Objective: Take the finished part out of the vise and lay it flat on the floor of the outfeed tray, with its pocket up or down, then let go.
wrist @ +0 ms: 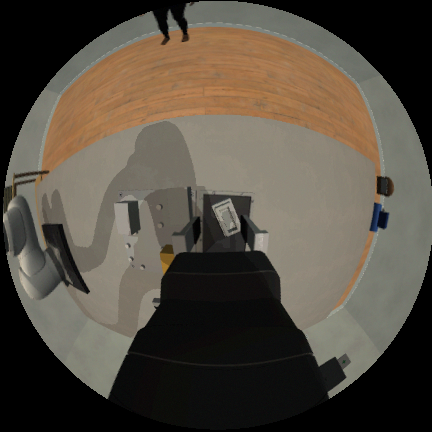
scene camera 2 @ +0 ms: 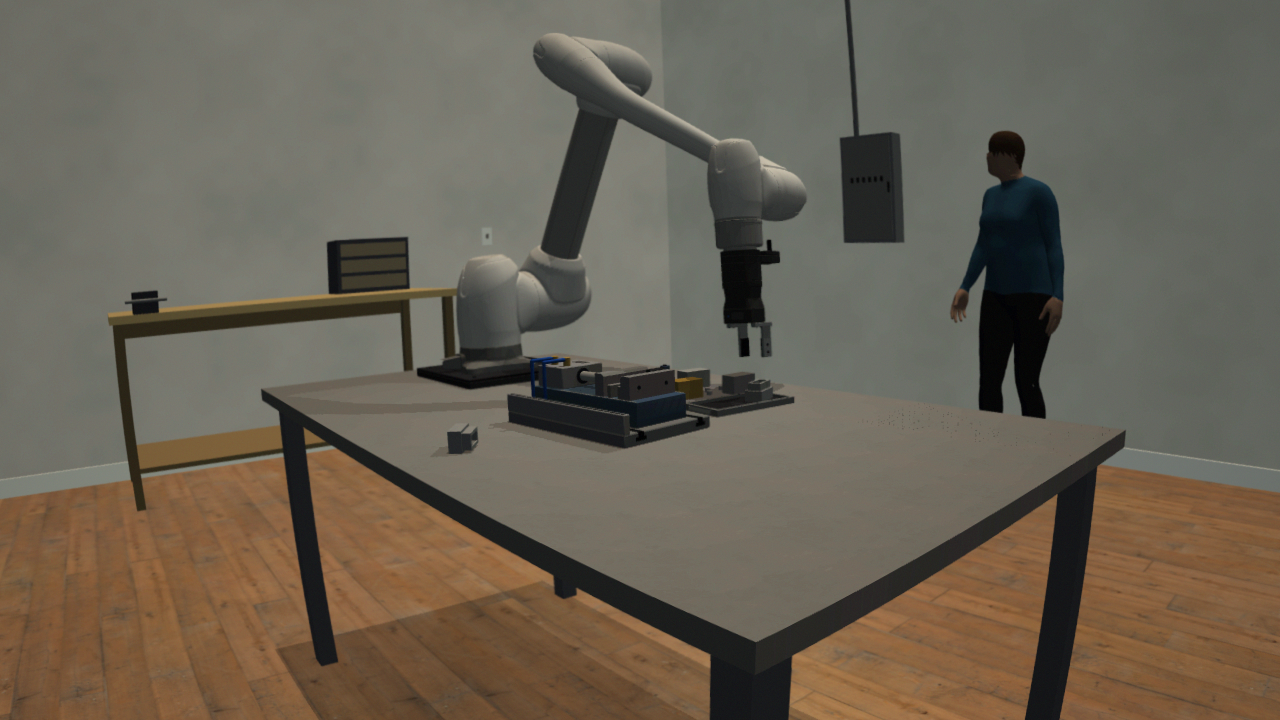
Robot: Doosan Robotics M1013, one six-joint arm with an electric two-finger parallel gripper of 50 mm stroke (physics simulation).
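Places are measured from the arm's base along level axes (x ahead, y left, z up), in millimetres.
Pixels of known places: gripper, between the fingertips: (wrist: 219,223) (scene camera 2: 755,356); arm's base, origin of its link: (wrist: 59,260) (scene camera 2: 491,367).
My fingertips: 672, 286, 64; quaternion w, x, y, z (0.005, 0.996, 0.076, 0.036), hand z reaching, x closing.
Note:
Ahead of a thing's pixels: the offset from my fingertips to its top centre, as dx, dy, dz. "spot": to the spot under its first point.
The finished part {+17, -5, -45} (scene camera 2: 759,390) (wrist: 226,217) is a light grey stepped block. It lies inside the outfeed tray {spot: +67, +1, -79} (scene camera 2: 778,402) (wrist: 245,202), turned at an angle to the tray walls. Its pocket faces up in the wrist view, and it looks flat, though its underside is hidden. My gripper (scene camera 2: 754,351) (wrist: 219,223) is open and empty, pointing down above the tray, with clear height between the fingertips and the part. The vise {+13, -331, +14} (scene camera 2: 658,406) with its blue base stands beside the tray; the inside of its jaws is hard to make out.
A plate with pins {-122, -66, -77} (wrist: 145,245) and a pale block {-174, -25, -42} (wrist: 126,217) adjoins the tray. A yellow block {-79, -109, -42} (scene camera 2: 687,387) (wrist: 167,257) stands near the vise. A small grey piece {+45, -592, -52} (scene camera 2: 461,438) lies near the table's left edge. A person (scene camera 2: 1020,241) stands behind the table.

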